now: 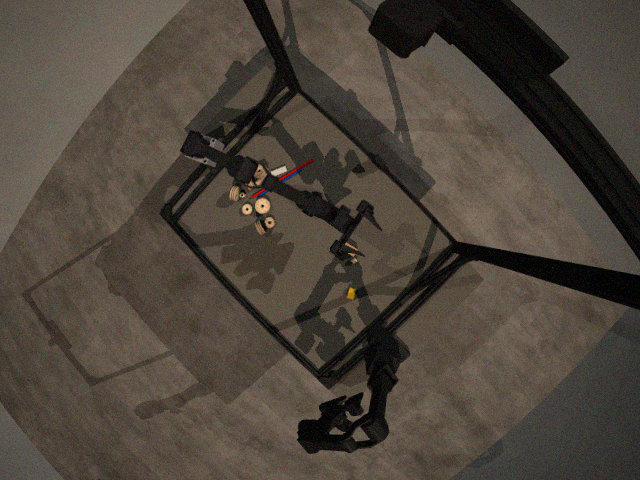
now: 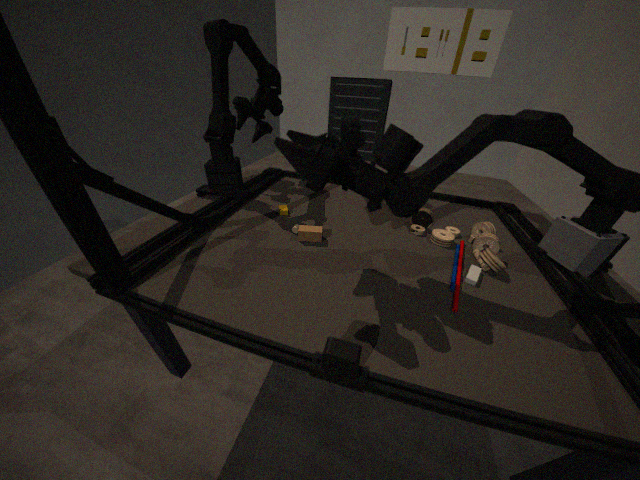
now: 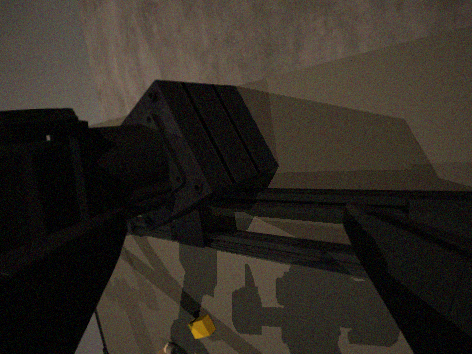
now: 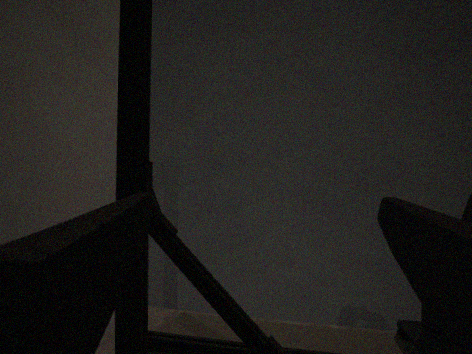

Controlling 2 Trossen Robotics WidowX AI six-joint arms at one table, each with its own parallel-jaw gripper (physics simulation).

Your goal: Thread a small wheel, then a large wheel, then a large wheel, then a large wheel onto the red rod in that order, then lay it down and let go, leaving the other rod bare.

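Frame: origin at the left arm's base, x ahead, y left, z up, level; metres.
Seen in the pictures: left gripper, fingertip midpoint: (image 1: 354,394) (image 2: 245,136) (image 3: 236,216); right gripper, fingertip midpoint: (image 1: 373,243) (image 2: 281,135) (image 4: 265,205); left arm's base, origin of the base link: (image 1: 384,367) (image 2: 222,160) (image 3: 151,163); right arm's base, origin of the base link: (image 1: 200,147) (image 2: 592,226).
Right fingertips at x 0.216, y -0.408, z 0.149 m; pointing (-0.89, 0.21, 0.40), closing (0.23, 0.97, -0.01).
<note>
Offsets run from my right fingertips to a thing's top centre.
The red rod (image 1: 300,169) (image 2: 458,281) lies flat on the table, with the blue rod @(0.387 m ahead, 0.084 m right, 0.247 m down) (image 1: 292,175) (image 2: 453,267) touching alongside it. Both rods are bare. Several tan wheels lie near them: a large wheel @(0.416 m ahead, 0.022 m left, 0.236 m down) (image 1: 262,206) (image 2: 443,236), a small wheel (image 1: 247,209) (image 2: 418,230) and others (image 1: 270,222) (image 2: 489,256), some on edge. My right gripper (image 1: 360,234) (image 2: 300,157) is open and empty, hanging over the middle of the table far from the rods. My left gripper (image 1: 339,411) (image 2: 253,119) is open and empty, folded up by its base outside the frame.
A white block @(0.406 m ahead, 0.121 m right, 0.245 m down) (image 1: 279,170) (image 2: 472,274) lies beside the rods. A wooden block @(0.061 m ahead, 0.057 m left, 0.227 m down) (image 1: 351,250) (image 2: 310,233) lies under my right gripper. A yellow cube @(0.008 m back, 0.210 m left, 0.242 m down) (image 1: 350,293) (image 2: 283,210) (image 3: 201,326) sits near the left arm's side. A black frame (image 1: 237,295) (image 2: 223,333) rims the table.
</note>
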